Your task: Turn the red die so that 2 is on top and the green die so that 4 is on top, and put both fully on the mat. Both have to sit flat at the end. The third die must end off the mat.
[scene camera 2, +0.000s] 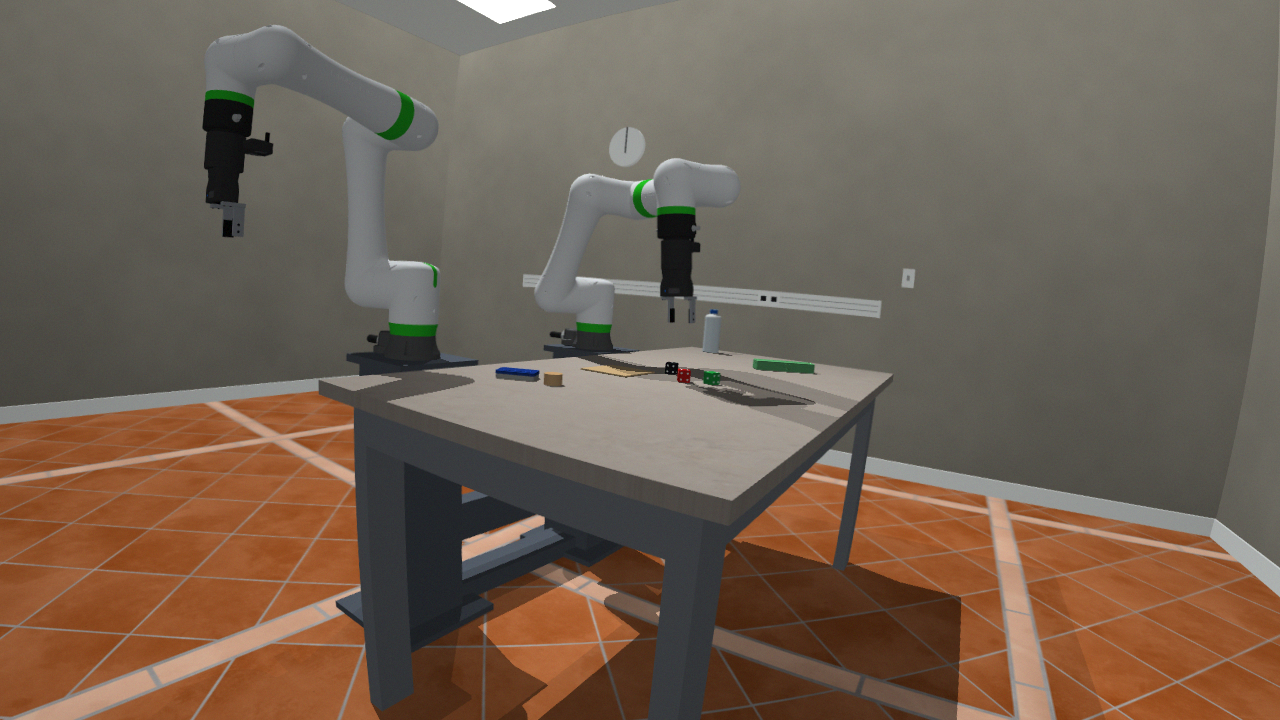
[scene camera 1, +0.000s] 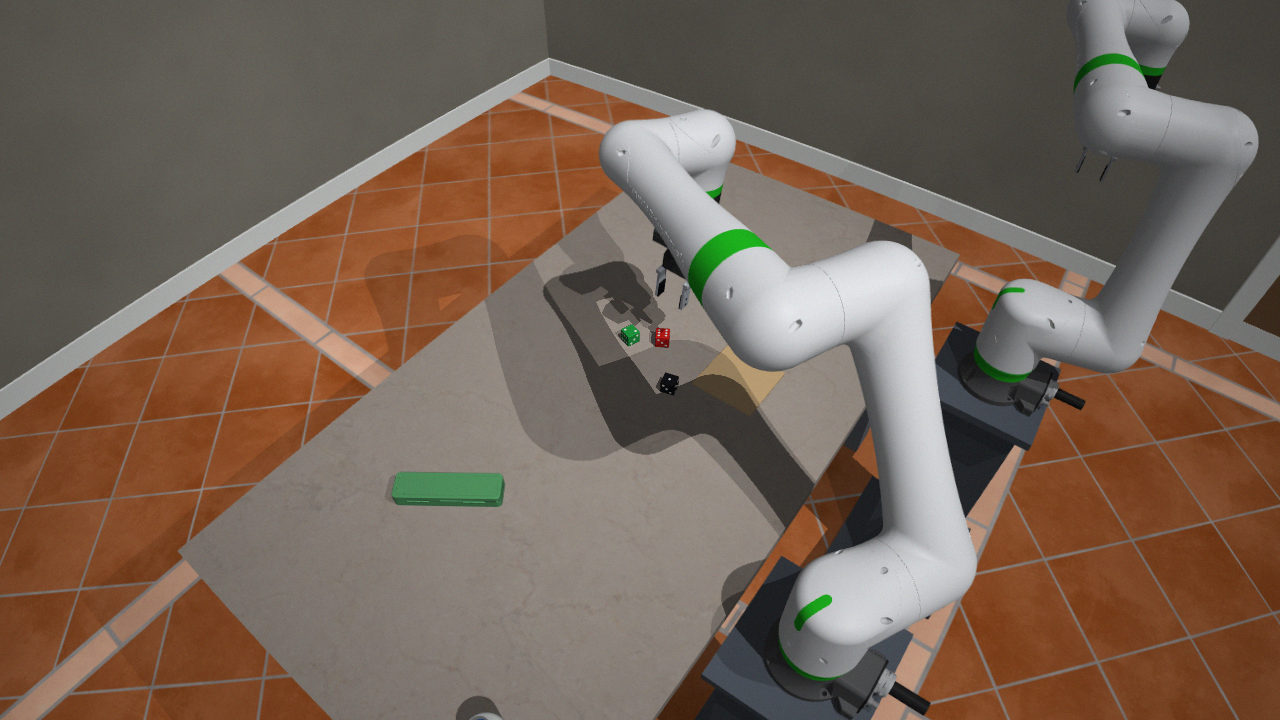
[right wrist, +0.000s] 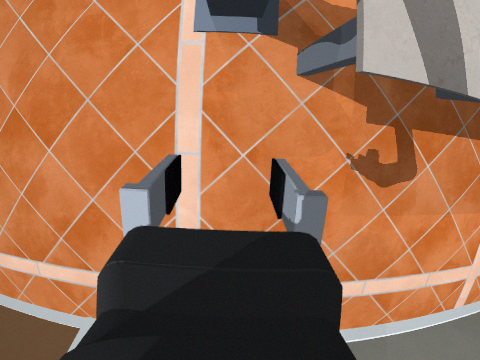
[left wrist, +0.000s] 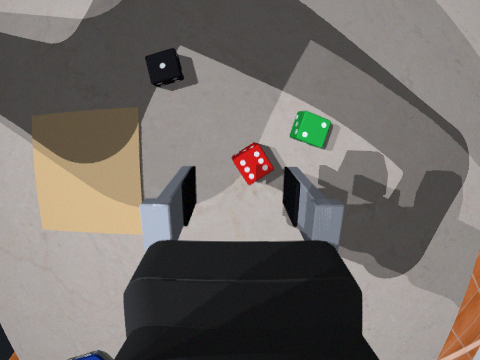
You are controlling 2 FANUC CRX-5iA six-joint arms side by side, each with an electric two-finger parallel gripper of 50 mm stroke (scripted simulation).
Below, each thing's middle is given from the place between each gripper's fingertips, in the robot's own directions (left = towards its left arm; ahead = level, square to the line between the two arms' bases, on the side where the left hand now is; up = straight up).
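Red die (left wrist: 253,164): 150 mm below my left hand (scene camera 2: 681,322), 20 mm ahead of it. Also from my left hand: green die (left wrist: 310,128), 150 mm below, 80 mm ahead, 30 mm to the left; black die (left wrist: 164,67), 150 mm below, 70 mm behind, 90 mm to the left; tan mat (scene camera 1: 729,379), 160 mm below, 160 mm behind, 30 mm to the right. By its middle, tan mat is nearer to my left hand than to my right hand.
My right hand (scene camera 2: 232,236): 29 cm above the tan mat, 39 cm short of it, 83 cm to the right of it. Counted from my right hand: black die, 27 cm below, 48 cm ahead, 94 cm to the left; green die, 27 cm below, 63 cm ahead, 89 cm to the left; red die, 27 cm below, 57 cm ahead, 85 cm to the left.
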